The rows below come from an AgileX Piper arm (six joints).
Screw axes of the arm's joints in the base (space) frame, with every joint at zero. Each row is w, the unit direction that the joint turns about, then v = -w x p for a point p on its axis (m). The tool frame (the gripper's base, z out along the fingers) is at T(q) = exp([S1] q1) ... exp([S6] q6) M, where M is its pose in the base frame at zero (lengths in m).
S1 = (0, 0, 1, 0, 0, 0)
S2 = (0, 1, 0, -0.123, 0, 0)
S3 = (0, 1, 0, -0.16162, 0, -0.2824)
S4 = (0.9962, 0, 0.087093, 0, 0.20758, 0)
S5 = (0, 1, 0, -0.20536, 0, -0.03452)
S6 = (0.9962, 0, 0.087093, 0, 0.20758, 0)
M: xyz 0.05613 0 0.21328 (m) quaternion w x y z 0.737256 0 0.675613 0
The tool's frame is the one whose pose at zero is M.
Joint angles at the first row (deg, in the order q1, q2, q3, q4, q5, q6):
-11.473, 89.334, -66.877, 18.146, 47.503, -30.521
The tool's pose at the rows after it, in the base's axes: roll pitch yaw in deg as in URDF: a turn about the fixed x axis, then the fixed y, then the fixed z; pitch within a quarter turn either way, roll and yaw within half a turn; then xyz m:
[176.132 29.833 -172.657 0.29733 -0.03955 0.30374]
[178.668 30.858 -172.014 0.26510 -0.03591 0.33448]
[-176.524 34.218 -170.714 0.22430 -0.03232 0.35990]
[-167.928 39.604 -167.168 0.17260 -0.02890 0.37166]
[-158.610 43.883 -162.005 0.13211 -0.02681 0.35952]
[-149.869 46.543 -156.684 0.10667 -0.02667 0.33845]
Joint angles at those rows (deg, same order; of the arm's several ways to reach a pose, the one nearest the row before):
-11.472, 83.834, -68.032, 16.293, 52.959, -26.668
-11.473, 76.579, -67.921, 13.133, 58.022, -23.988
-11.474, 67.470, -65.769, 9.442, 60.132, -21.959
-11.470, 55.441, -59.869, 4.434, 58.533, -20.847
-11.469, 44.611, -51.171, -0.004, 53.709, -20.762
-11.475, 36.342, -42.748, -4.166, 48.043, -20.355

